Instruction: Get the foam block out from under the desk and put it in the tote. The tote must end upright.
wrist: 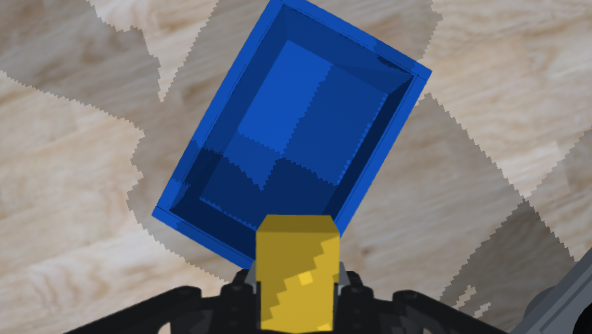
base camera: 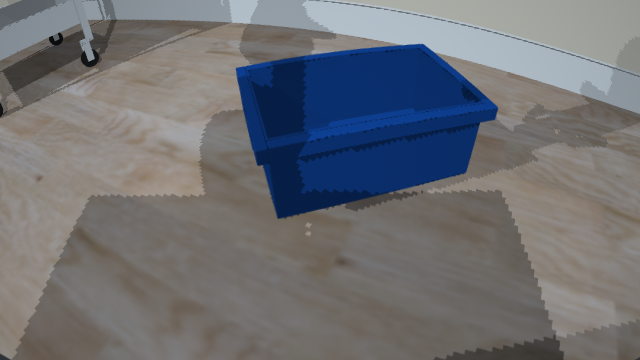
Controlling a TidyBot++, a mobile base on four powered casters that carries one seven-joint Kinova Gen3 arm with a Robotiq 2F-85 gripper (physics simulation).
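Frame: origin at the arm's base, x ahead, y left, z up, level; metres.
Seen in the pictures: gripper, between the fingertips: [wrist: 297, 279].
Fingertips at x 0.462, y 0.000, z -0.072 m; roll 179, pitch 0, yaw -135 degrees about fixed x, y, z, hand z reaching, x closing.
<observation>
A point is followed by its place in that frame.
The blue tote [base camera: 380, 157] {x 0.440, y -0.065, z -0.332 m} [wrist: 382, 160] {x 0.441, y -0.108, z -0.276 m} stands upright on the floor, its open top facing up; its inner floor shows in the wrist view and no object shows on the part in sight. The yellow foam block [wrist: 297, 280] {x 0.470, y -0.009, z -0.038 m} is held between the fingers of my gripper [wrist: 297, 279] {x 0.462, y 0.000, z -0.072 m}, which is shut on it. In the wrist view the block overlaps the tote's near end and hides its near right corner; its height above the rim is hard to tell. The gripper and block do not show in the base camera view.
A white frame on black casters [base camera: 90, 57] {x 0.947, y 0.642, z -0.367 m} stands at the far left in the base camera view. A pale wall base [base camera: 500, 55] {x 0.838, y -0.407, z -0.361 m} runs behind the tote. Part of the grey robot base [wrist: 560, 305] {x 0.143, y -0.151, z -0.287 m} shows at the lower right of the wrist view. Shadows fall across the wood floor.
</observation>
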